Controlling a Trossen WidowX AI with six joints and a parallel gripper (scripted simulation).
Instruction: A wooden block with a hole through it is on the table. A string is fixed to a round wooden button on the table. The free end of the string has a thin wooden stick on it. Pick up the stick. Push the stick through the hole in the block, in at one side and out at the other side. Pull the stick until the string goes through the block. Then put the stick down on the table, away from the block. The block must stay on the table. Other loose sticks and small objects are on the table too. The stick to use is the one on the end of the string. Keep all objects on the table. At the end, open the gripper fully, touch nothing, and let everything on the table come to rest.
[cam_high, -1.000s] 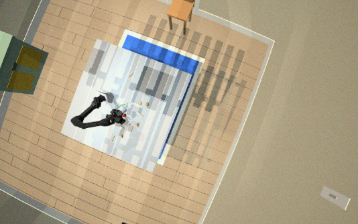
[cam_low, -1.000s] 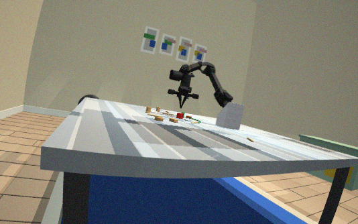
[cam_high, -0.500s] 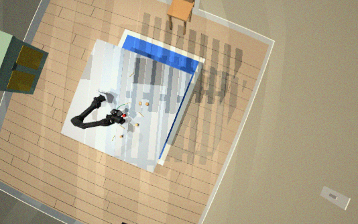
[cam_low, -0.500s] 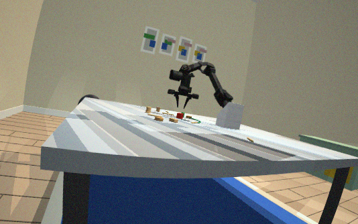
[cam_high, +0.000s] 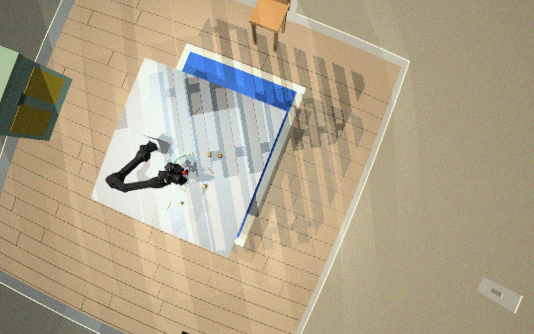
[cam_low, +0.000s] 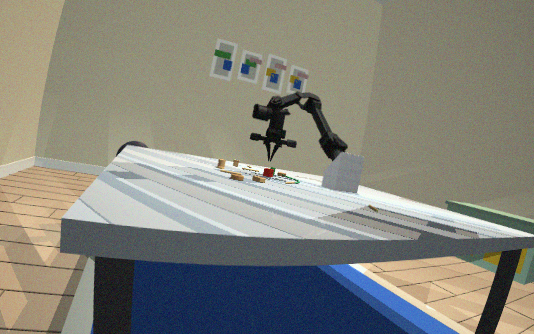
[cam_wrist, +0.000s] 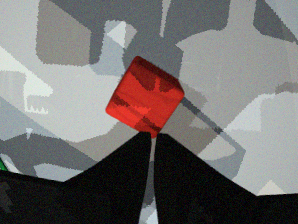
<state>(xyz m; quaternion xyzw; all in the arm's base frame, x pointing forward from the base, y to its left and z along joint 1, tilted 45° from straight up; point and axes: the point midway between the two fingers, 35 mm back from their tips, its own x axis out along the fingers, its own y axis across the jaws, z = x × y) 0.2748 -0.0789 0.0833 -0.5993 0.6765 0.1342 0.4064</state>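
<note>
The red block is 1 cm to the left of my gripper tip and 5 cm below it. From my gripper tip the other things lie so: stick: 13 cm behind, 51 cm to the left, 6 cm below; then round wooden button: 12 cm behind, 11 cm to the right, 5 cm below.
</note>
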